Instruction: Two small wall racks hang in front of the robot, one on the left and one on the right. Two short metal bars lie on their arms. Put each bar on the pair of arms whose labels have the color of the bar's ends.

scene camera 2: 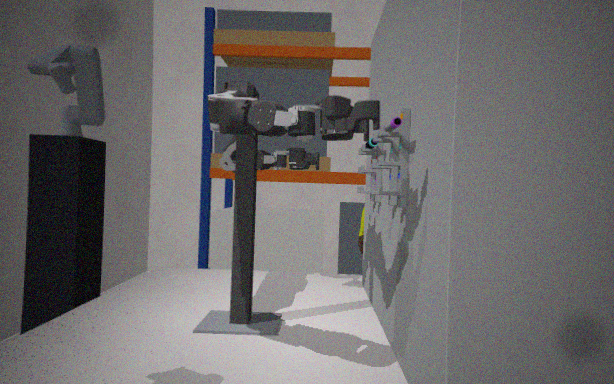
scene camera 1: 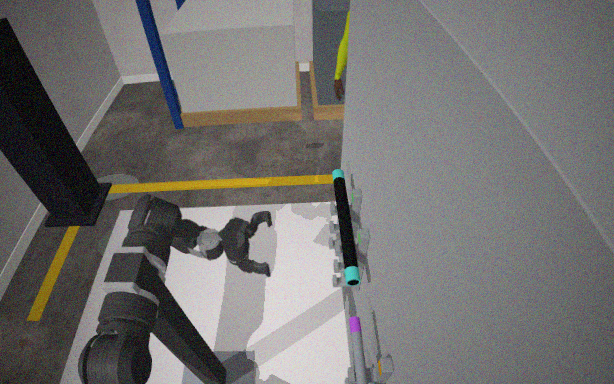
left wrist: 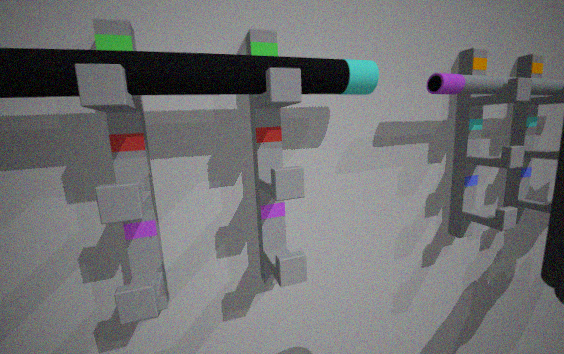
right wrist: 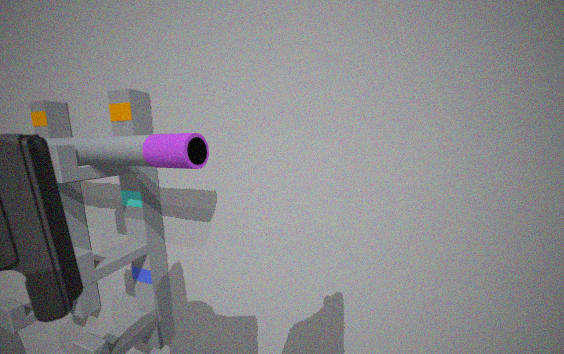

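A black bar with cyan ends (scene camera 1: 346, 225) (scene camera 2: 372, 143) (left wrist: 190, 74) lies on the top, green-labelled arms of the left rack (left wrist: 257, 200), above its red and purple labels. A grey bar with purple ends (scene camera 1: 357, 350) (scene camera 2: 395, 123) (left wrist: 490, 85) (right wrist: 115, 149) lies on the top, orange-labelled arms of the right rack (left wrist: 457, 200) (right wrist: 161, 300), above its cyan and blue labels. My left gripper (scene camera 1: 270, 246) (scene camera 2: 318, 160) is open and empty, back from the left rack. My right gripper (scene camera 2: 372, 126) is open near the grey bar; one dark finger partly hides that bar in the right wrist view.
Both racks hang on the grey wall (scene camera 1: 475, 225) (scene camera 2: 430, 275). The pedestal (scene camera 2: 243, 225) stands back from this wall. Behind are storage shelves with orange beams (scene camera 2: 292, 177) and a blue post (scene camera 1: 160, 65) (scene camera 2: 205, 150). A yellow-sleeved arm (scene camera 1: 342, 55) shows beyond the wall edge.
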